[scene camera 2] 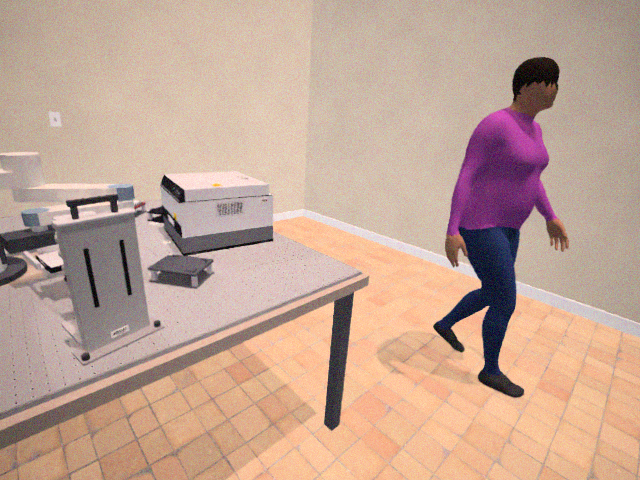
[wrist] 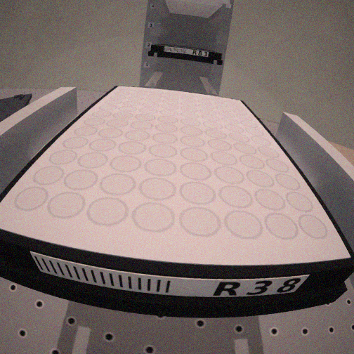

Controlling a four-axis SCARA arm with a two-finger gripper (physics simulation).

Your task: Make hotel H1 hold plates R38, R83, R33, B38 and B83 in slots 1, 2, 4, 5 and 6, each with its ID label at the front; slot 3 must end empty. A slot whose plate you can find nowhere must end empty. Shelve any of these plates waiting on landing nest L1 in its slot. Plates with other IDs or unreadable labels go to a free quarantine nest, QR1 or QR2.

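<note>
My gripper (wrist: 178, 113) is shut on a white-topped plate with a dark rim; its front label reads R38. The held plate (wrist: 170, 192) lies level between the two fingers. Ahead in the wrist view stands a grey hotel (wrist: 145, 77) with numbered slots. Plate R83 (wrist: 192, 52) sits at slot 2 with its label facing me. Slots 1 and 3 look empty. Above them a pale plate (wrist: 192, 7) shows at about slot 4, cut by the view's top edge, its label not readable. In the scene view a grey hotel (scene camera 2: 108, 279) shows its closed back, hiding its slots.
A low dark nest (scene camera 2: 180, 266) stands beside the hotel; its name is not readable. A white instrument (scene camera 2: 222, 206) with a dark base stands behind it. The perforated table (scene camera 2: 248, 289) ends at the right. A person (scene camera 2: 498, 175) in a purple top walks on the floor beyond it.
</note>
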